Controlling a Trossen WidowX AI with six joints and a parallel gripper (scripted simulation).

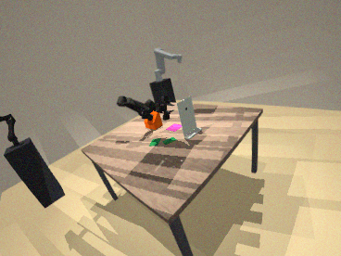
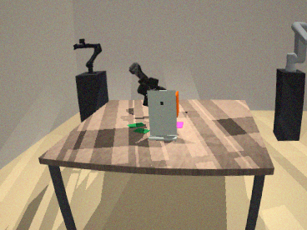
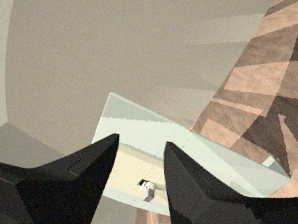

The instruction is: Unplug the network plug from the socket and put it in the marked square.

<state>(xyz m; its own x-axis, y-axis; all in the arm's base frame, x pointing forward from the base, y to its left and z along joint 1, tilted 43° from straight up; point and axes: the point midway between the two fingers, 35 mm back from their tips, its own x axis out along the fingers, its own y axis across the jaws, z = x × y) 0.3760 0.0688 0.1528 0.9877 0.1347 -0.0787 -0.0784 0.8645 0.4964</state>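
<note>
Now: the pale plug 8 cm to the left of my gripper tip, 4 cm below it and 3 cm ahead of it. Also, from my gripper tip: upright panel: 12 cm below, 8 cm to the left, 5 cm ahead; magenta square: 25 cm below, 18 cm behind, 11 cm to the left.
</note>
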